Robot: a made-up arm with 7 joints. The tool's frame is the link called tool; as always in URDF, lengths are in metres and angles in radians. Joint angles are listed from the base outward.
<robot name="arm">
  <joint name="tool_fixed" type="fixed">
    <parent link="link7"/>
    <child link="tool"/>
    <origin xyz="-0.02 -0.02 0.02" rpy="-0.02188 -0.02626 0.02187"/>
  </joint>
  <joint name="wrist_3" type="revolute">
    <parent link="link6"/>
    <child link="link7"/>
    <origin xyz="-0.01 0.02 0.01" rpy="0 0 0"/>
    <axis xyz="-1 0 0"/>
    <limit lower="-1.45" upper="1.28"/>
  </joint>
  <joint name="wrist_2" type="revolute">
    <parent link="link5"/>
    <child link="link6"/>
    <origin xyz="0.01 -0.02 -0.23" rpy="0 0 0"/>
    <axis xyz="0 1 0"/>
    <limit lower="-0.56" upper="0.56"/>
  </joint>
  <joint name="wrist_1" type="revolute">
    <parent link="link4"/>
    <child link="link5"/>
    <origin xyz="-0.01 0.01 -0.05" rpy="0 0 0"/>
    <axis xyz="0 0 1"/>
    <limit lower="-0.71" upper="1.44"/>
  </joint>
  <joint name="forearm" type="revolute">
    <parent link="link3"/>
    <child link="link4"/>
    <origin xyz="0.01 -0.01 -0.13" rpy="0 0 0"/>
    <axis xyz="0 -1 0"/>
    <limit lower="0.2" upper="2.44"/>
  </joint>
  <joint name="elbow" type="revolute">
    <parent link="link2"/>
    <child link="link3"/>
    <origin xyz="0.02 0.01 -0.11" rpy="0 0 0"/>
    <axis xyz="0 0 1"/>
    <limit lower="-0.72" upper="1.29"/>
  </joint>
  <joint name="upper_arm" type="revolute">
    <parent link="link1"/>
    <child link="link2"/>
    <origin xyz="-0.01 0.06 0.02" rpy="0 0 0"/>
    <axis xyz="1 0 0"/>
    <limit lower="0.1" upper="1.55"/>
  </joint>
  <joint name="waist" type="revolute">
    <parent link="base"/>
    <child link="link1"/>
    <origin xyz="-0.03 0.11 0.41" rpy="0 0 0"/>
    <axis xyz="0 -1 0"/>
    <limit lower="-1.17" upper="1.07"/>
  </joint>
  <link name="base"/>
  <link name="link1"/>
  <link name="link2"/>
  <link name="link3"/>
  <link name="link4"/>
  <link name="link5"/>
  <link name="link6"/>
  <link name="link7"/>
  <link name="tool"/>
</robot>
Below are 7 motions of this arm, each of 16 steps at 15 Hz.
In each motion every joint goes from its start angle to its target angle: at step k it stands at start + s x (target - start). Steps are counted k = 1, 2, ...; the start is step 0. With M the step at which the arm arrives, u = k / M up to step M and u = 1 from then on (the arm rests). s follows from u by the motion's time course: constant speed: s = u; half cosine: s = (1 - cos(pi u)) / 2; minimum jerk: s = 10 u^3 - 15 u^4 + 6 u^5.
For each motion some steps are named. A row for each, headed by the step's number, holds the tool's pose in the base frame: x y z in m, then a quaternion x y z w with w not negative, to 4 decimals.
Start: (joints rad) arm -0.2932 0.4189 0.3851 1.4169 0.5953 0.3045 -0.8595
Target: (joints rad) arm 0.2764 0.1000 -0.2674 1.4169 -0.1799 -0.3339 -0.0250
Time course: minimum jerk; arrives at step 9
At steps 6, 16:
6: 0.2804 0.1758 0.1575 0.0715 -0.7829 -0.0361 0.6170
16: 0.3031 0.1284 0.1857 -0.0079 -0.8409 -0.1940 0.5051

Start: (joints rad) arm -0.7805 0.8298 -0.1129 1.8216 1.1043 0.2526 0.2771
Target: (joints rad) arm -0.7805 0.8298 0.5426 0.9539 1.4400 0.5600 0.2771
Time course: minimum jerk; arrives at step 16
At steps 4, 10, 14, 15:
4: 0.0607 0.3097 0.1398 -0.2891 -0.2912 0.0649 0.9096
10: 0.0368 0.4683 0.1556 -0.1005 -0.2789 0.3459 0.8902
14: 0.0008 0.5205 0.1758 -0.0533 -0.2882 0.4744 0.8301
15: -0.0015 0.5229 0.1769 -0.0514 -0.2889 0.4812 0.8260

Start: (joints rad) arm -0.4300 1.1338 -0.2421 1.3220 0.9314 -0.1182 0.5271
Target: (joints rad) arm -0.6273 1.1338 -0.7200 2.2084 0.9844 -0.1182 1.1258
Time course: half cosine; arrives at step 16
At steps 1, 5, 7, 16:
1: 0.1141 0.4263 0.1454 -0.1635 -0.4126 -0.1864 0.8765
5: 0.1010 0.3772 0.1359 -0.3184 -0.3701 -0.2402 0.8390
7: 0.0841 0.3356 0.1336 -0.4464 -0.3295 -0.2702 0.7868
16: 0.0106 0.2130 0.1747 -0.8028 -0.2016 -0.2682 0.4929

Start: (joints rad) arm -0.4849 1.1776 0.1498 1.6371 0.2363 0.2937 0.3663
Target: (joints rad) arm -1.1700 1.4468 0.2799 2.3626 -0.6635 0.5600 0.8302
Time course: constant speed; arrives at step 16
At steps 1, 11, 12, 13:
1: 0.1757 0.3966 0.2556 0.1481 -0.3265 -0.4315 0.8278
11: 0.1360 0.3034 0.2623 0.1362 -0.0998 -0.7288 0.6635
12: 0.1299 0.2935 0.2633 0.1354 -0.0839 -0.7504 0.6415
13: 0.1234 0.2837 0.2645 0.1347 -0.0697 -0.7706 0.6190

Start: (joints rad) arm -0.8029 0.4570 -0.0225 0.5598 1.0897 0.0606 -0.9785
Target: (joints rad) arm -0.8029 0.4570 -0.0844 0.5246 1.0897 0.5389 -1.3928
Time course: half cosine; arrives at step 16
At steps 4, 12, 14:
4: -0.2103 0.3549 0.0032 0.6055 0.2390 0.2942 0.6998
12: -0.2209 0.3523 0.0080 0.6344 0.4231 0.1571 0.6276
14: -0.2227 0.3520 0.0090 0.6362 0.4473 0.1314 0.6147

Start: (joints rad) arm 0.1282 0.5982 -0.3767 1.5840 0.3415 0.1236 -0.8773
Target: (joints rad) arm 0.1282 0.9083 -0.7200 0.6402 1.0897 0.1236 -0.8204
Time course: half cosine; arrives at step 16
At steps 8, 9, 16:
8: 0.2167 0.3109 0.0924 0.3885 -0.4385 0.0940 0.8050
9: 0.2034 0.3356 0.0815 0.4133 -0.3910 0.1070 0.8154
16: 0.1367 0.4468 0.0708 0.5310 -0.2131 0.1870 0.7986

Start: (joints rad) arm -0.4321 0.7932 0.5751 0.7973 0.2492 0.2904 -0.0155
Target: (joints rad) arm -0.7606 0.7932 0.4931 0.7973 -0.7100 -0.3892 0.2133
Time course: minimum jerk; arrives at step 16
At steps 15, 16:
15: -0.0775 0.5597 0.1389 0.2481 -0.0688 -0.4866 0.8348
16: -0.0777 0.5598 0.1390 0.2471 -0.0682 -0.4879 0.8344

